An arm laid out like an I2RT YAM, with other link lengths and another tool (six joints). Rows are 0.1 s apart.
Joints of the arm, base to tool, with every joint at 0 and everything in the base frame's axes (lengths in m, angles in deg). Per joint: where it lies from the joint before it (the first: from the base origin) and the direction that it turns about. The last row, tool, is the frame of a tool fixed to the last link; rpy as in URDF.
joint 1: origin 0 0 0.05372 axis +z
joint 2: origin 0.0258 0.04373 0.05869 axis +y
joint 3: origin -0.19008 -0.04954 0 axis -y
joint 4: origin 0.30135 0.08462 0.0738 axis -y
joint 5: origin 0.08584 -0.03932 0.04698 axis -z
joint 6: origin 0.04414 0 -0.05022 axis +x
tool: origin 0.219 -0.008 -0.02 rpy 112.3 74.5 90
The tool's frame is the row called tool.
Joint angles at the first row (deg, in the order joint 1, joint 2, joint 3, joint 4, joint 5, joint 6):
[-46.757 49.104 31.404 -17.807 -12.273 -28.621]
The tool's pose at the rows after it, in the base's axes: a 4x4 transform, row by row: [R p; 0 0 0 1], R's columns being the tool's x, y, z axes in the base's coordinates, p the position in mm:
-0.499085 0.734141 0.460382 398.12; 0.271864 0.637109 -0.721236 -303.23; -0.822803 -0.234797 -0.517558 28.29; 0 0 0 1
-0.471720 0.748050 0.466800 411.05; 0.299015 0.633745 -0.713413 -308.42; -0.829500 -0.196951 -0.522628 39.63; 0 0 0 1
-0.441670 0.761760 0.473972 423.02; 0.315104 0.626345 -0.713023 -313.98; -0.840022 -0.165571 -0.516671 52.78; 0 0 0 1
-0.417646 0.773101 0.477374 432.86; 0.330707 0.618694 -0.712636 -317.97; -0.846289 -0.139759 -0.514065 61.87; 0 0 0 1
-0.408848 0.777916 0.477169 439.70; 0.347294 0.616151 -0.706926 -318.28; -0.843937 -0.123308 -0.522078 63.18; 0 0 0 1
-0.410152 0.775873 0.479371 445.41; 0.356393 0.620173 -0.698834 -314.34; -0.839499 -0.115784 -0.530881 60.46; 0 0 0 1
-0.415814 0.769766 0.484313 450.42; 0.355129 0.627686 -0.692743 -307.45; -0.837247 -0.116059 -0.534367 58.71; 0 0 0 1
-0.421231 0.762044 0.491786 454.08; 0.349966 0.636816 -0.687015 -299.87; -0.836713 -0.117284 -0.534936 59.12; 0 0 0 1
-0.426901 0.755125 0.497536 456.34; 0.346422 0.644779 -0.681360 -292.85; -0.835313 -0.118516 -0.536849 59.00; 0 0 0 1
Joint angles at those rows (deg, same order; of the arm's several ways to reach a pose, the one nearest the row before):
[-46.756 53.677 35.968 -17.913 -12.807 -25.976]
[-46.373 57.896 40.331 -17.427 -13.215 -23.480]
[-45.918 60.954 43.841 -16.641 -13.241 -21.281]
[-45.402 63.490 46.613 -15.983 -13.019 -19.336]
[-44.834 65.567 48.488 -15.830 -12.789 -17.967]
[-44.003 66.838 49.284 -15.687 -12.523 -17.177]
[-42.882 67.145 49.389 -15.649 -12.038 -16.832]
[-41.885 66.772 49.233 -15.893 -11.742 -16.710]
[-41.059 66.264 48.959 -16.254 -11.520 -16.622]

